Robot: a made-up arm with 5 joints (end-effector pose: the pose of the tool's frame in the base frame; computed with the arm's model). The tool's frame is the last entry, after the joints.
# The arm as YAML. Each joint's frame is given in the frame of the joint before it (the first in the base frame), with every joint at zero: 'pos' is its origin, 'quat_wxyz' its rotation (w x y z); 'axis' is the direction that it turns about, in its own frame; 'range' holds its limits. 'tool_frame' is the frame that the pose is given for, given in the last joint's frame.
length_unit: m
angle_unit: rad
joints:
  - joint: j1
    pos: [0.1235, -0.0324, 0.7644]
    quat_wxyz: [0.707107, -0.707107, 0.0, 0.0]
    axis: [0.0, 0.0, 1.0]
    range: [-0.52, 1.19]
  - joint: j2
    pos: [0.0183, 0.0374, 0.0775]
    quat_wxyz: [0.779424, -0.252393, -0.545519, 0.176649]
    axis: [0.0, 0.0, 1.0]
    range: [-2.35, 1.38]
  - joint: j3
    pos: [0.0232, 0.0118, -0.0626]
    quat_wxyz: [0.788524, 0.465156, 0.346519, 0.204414]
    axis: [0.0, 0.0, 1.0]
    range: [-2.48, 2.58]
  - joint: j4
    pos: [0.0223, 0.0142, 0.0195]
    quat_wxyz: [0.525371, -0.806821, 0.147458, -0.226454]
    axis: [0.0, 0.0, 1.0]
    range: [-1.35, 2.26]
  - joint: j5
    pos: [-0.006, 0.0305, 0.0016]
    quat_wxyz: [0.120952, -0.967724, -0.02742, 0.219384]
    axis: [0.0, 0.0, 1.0]
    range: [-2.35, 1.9]
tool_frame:
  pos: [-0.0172, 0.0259, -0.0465]
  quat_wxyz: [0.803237, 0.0, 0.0, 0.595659]
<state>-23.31 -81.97 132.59 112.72 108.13</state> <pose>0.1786 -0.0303 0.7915 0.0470 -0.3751 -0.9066 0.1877</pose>
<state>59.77 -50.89 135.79 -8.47 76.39</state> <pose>0.1308 -0.0140 0.7070 -0.9309 0.1651 -0.0045 0.3258</pose>
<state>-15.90 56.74 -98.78 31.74 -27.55</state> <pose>0.2776 0.0141 0.7420 -0.6093 -0.5855 0.3102 0.4356</pose>
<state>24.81 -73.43 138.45 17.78 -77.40</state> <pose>0.1331 0.0238 0.7266 0.1537 0.7195 0.5670 0.3704</pose>
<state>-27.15 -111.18 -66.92 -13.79 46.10</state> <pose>0.2252 0.0828 0.8466 -0.3051 -0.9311 0.1767 0.0939</pose>
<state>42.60 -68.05 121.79 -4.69 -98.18</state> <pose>0.1074 0.0452 0.7277 0.2628 0.8190 0.4183 0.2919</pose>
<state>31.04 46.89 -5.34 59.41 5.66</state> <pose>0.1169 -0.0182 0.6484 -0.4413 0.4073 0.4172 0.6821</pose>
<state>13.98 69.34 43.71 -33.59 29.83</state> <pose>0.1226 -0.0013 0.7245 0.4610 0.5686 0.4842 0.4793</pose>
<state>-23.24 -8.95 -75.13 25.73 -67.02</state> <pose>0.2752 0.0530 0.7880 0.0469 -0.8010 -0.0869 0.5904</pose>
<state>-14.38 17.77 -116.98 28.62 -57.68</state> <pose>0.2589 0.0493 0.7817 -0.1630 -0.9097 0.0314 0.3806</pose>
